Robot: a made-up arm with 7 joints.
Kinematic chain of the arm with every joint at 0, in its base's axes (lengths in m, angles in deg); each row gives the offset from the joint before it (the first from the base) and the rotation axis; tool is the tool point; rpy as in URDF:
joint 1: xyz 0 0.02 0.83 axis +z
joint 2: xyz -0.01 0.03 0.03 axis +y
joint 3: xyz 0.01 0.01 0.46 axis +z
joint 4: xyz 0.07 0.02 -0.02 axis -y
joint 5: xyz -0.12 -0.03 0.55 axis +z
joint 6: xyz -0.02 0.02 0 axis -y
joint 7: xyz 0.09 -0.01 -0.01 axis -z
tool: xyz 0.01 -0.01 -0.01 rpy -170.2 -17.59 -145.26
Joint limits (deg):
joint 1: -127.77..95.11
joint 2: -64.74..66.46
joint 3: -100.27..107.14
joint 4: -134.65..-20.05
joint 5: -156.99..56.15
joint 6: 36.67..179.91
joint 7: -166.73..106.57
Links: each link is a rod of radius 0.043 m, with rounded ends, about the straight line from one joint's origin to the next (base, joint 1, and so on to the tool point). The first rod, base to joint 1, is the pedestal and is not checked.
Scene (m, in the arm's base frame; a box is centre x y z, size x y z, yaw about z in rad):
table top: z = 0
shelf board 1: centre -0.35 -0.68 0.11 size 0.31 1 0.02 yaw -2.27
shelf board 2: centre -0.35 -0.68 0.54 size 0.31 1 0.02 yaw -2.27
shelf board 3: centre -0.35 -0.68 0.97 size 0.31 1 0.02 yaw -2.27
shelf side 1: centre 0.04 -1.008 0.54 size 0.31 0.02 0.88 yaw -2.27
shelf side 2: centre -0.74 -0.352 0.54 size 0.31 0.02 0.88 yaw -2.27
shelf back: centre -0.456 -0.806 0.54 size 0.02 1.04 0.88 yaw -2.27
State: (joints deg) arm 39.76 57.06 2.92 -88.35 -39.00 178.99 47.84
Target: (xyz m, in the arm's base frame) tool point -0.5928 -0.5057 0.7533
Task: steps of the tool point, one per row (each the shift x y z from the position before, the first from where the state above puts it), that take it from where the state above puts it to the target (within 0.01 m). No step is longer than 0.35 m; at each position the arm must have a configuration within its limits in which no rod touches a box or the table.
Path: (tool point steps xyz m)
1: 0.1749 -0.2582 -0.0402
2: 0.0749 -0.3020 -0.0288
3: -0.0344 -0.3076 -0.0167
4: -0.1383 -0.2738 -0.0040
5: -0.2226 -0.2054 0.0087
6: -0.2762 -0.1125 0.0212
7: -0.2927 -0.0082 0.0331
8: -0.2707 0.0932 0.0440
9: -0.2148 0.1777 0.0537

